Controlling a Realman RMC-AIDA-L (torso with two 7-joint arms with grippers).
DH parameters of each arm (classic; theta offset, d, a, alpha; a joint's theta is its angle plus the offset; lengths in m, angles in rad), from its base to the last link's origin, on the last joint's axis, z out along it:
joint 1: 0 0.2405 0 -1.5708
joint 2: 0 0 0 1.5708
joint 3: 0 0.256 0 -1.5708
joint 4: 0 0 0 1.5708
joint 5: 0 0.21 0 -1.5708
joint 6: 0 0 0 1.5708
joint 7: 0 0.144 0 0
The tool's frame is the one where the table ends.
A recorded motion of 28 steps. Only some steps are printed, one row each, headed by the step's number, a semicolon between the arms.
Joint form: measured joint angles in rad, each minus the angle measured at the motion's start. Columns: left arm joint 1, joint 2, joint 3, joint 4, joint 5, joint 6, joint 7; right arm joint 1, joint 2, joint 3, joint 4, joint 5, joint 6, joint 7.
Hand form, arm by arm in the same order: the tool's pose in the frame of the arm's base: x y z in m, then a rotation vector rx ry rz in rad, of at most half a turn. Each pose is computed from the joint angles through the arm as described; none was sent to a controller.
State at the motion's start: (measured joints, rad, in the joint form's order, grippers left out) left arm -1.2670 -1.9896 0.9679 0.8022 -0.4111 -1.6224 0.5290; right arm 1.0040 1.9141 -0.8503 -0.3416 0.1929 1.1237 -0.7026
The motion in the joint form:
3: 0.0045 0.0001 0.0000 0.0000 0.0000 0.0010 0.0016; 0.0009 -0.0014 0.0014 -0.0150 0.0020 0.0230 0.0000
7: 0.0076 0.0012 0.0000 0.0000 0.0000 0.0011 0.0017; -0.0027 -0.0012 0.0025 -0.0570 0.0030 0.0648 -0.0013
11: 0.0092 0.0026 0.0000 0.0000 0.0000 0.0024 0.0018; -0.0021 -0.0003 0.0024 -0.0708 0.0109 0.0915 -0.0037
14: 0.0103 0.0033 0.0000 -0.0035 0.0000 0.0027 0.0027; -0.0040 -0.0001 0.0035 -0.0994 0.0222 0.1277 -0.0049
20: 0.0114 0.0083 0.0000 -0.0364 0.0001 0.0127 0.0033; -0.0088 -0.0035 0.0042 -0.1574 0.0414 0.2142 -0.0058
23: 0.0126 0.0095 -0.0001 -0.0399 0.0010 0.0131 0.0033; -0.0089 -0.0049 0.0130 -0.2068 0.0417 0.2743 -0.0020
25: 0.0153 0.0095 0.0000 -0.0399 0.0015 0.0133 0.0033; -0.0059 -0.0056 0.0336 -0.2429 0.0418 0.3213 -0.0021
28: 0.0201 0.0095 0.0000 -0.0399 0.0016 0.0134 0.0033; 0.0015 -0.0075 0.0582 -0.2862 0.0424 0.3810 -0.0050
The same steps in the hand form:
3: -0.0607 0.4450 0.0254 -2.6043 -1.0155 0.4547; 0.2756 0.4279 0.0204 -2.2811 1.2579 -0.6285
7: -0.0622 0.4450 0.0259 -2.6021 -1.0194 0.4551; 0.2707 0.4292 0.0262 -2.2888 1.2553 -0.6271
11: -0.0629 0.4454 0.0265 -2.5995 -1.0205 0.4540; 0.2674 0.4282 0.0266 -2.3036 1.2633 -0.6261
14: -0.0641 0.4453 0.0263 -2.5995 -1.0241 0.4567; 0.2625 0.4281 0.0295 -2.3172 1.2712 -0.6167
20: -0.0706 0.4454 0.0239 -2.5960 -1.0514 0.4717; 0.2536 0.4260 0.0372 -2.3466 1.2933 -0.6121
23: -0.0719 0.4454 0.0240 -2.5941 -1.0560 0.4748; 0.2460 0.4259 0.0450 -2.3578 1.3008 -0.6083
25: -0.0732 0.4452 0.0240 -2.5925 -1.0594 0.4758; 0.2390 0.4260 0.0508 -2.3700 1.3119 -0.5913
28: -0.0753 0.4449 0.0240 -2.5904 -1.0657 0.4770; 0.2292 0.4263 0.0586 -2.3898 1.3188 -0.5724

